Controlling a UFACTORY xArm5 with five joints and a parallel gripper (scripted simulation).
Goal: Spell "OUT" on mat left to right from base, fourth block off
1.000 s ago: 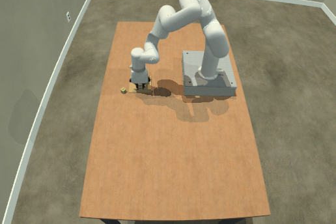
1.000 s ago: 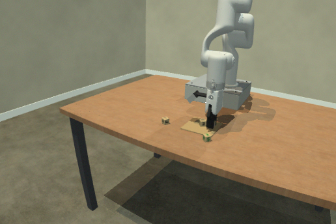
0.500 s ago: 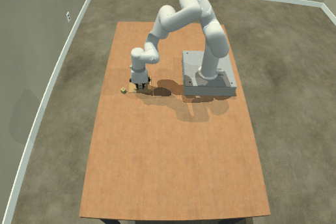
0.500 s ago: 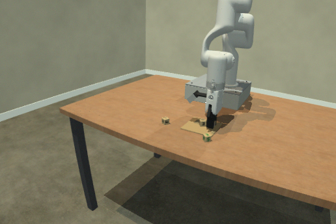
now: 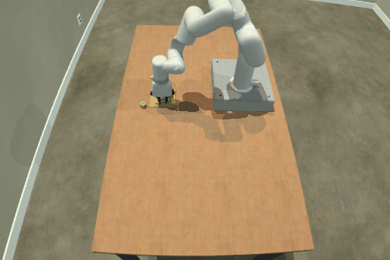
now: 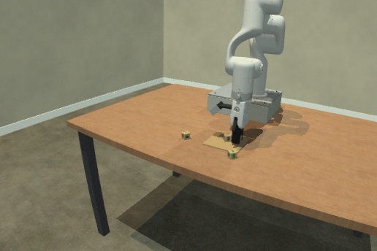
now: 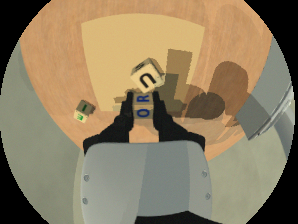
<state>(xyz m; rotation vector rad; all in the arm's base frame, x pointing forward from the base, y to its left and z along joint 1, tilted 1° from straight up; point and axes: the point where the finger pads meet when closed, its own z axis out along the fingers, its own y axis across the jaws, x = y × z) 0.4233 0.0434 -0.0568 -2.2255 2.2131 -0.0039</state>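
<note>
Now: the U block 40 mm to the right of my hand and 10 mm below it. From my hand the other things lie so: tan mat: 40 mm to the right, 30 mm below.
</note>
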